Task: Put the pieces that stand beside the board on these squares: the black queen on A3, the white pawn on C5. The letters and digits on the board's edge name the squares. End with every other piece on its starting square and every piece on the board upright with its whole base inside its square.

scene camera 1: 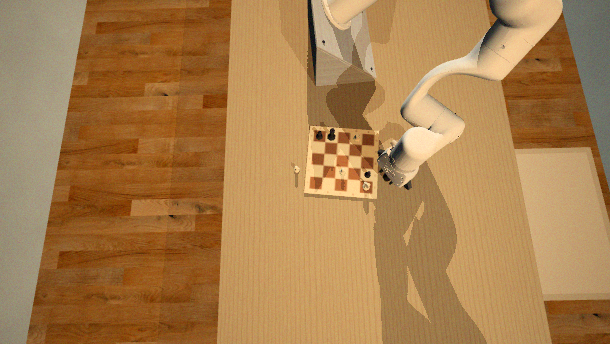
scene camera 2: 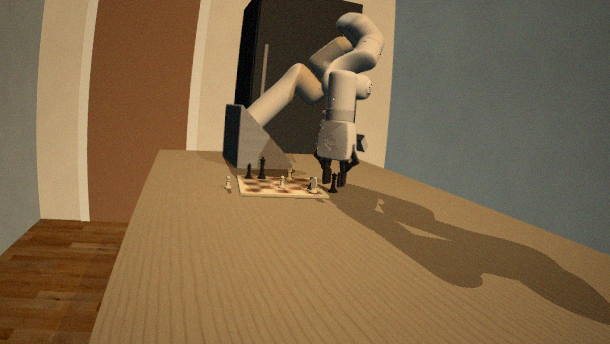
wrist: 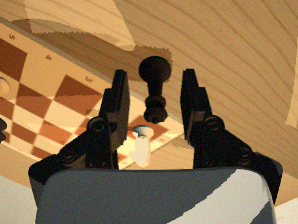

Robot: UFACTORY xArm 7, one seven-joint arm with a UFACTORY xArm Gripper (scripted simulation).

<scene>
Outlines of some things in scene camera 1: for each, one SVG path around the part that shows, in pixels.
A chessboard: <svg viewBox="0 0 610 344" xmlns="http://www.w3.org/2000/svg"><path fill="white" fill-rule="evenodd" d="M310 126L304 193L377 199L379 131ZM364 182L370 183L369 190L363 189L362 186ZM356 133L360 133L359 142L355 142L353 140ZM318 131L322 132L323 138L321 140L318 140L316 138ZM331 128L335 129L335 139L333 141L330 141L327 138Z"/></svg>
</scene>
